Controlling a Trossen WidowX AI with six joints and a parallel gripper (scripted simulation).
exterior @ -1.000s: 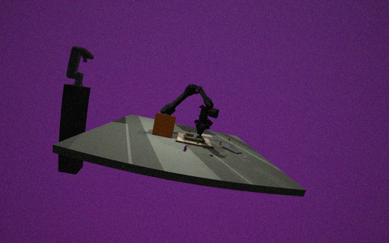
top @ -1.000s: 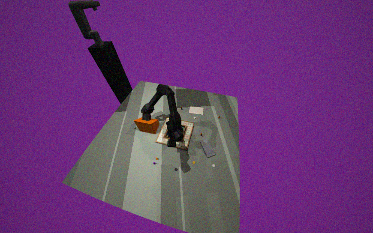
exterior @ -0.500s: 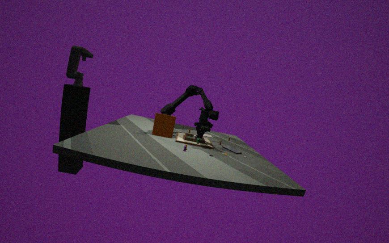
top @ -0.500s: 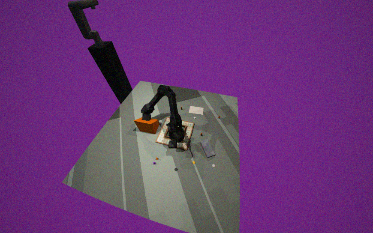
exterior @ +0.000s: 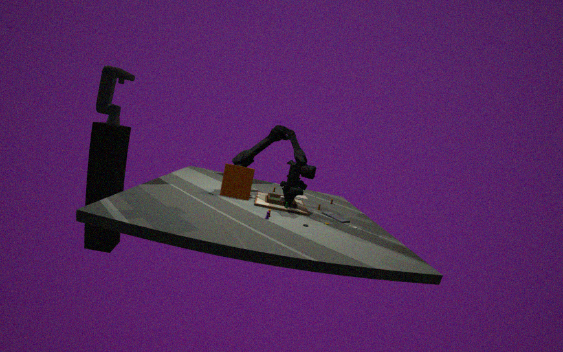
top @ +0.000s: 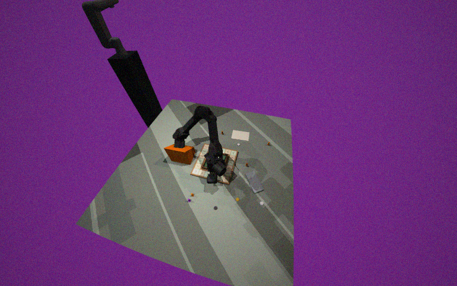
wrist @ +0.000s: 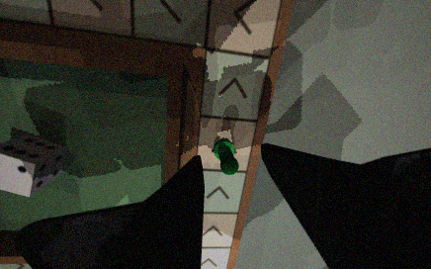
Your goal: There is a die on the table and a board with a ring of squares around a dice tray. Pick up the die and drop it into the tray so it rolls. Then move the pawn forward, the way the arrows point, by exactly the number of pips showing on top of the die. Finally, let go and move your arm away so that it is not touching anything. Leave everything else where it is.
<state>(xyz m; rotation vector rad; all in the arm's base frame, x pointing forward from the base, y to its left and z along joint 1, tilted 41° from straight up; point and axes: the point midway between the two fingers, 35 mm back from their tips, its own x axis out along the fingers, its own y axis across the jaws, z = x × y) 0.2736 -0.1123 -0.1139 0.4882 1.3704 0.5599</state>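
The green pawn is 1 cm below my gripper tip. Round my gripper tip: green dice tray 12 cm to the left, 3 cm below; white die 13 cm to the left, 1 cm below; black disc 21 cm to the right, 4 cm ahead, 3 cm below.
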